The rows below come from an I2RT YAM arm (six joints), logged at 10 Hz.
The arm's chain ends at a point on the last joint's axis. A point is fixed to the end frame.
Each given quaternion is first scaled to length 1.
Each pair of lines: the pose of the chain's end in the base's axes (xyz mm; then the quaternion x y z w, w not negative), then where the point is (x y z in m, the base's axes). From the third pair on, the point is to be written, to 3 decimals.
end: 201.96 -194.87 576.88 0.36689 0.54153 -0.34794 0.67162
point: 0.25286 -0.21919 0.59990
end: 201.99 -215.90 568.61 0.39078 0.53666 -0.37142 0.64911
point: 0.25127 -0.24450 0.59018
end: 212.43 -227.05 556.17 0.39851 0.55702 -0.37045 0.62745
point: 0.262 -0.257 0.574
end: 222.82 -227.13 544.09 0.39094 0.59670 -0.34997 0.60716
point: 0.275 -0.255 0.557
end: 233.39 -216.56 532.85 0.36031 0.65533 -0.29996 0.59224
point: 0.290 -0.238 0.540
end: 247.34 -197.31 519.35 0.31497 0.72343 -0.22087 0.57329
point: 0.307 -0.208 0.521
